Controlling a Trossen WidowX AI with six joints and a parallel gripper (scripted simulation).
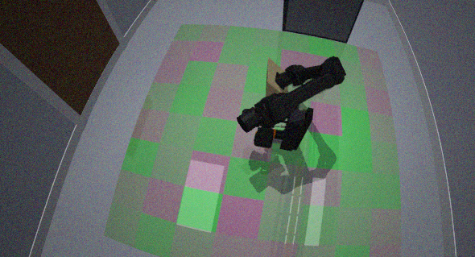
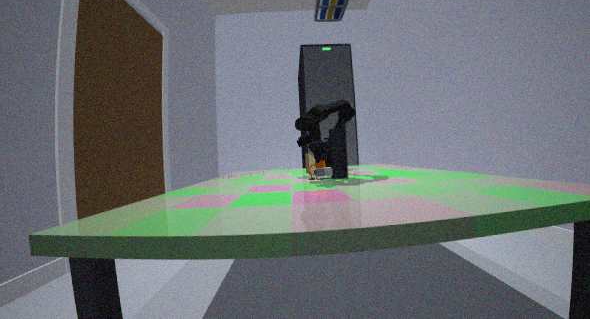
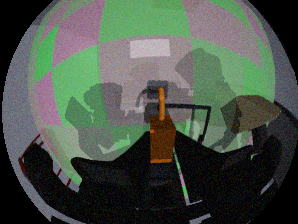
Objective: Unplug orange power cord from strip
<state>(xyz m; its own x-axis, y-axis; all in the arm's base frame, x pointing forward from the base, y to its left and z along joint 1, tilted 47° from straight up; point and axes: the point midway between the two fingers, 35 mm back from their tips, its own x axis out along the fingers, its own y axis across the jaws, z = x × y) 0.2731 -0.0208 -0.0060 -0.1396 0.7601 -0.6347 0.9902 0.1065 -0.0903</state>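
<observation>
Now: gripper tip 30 mm to the right of the orange plug.
</observation>
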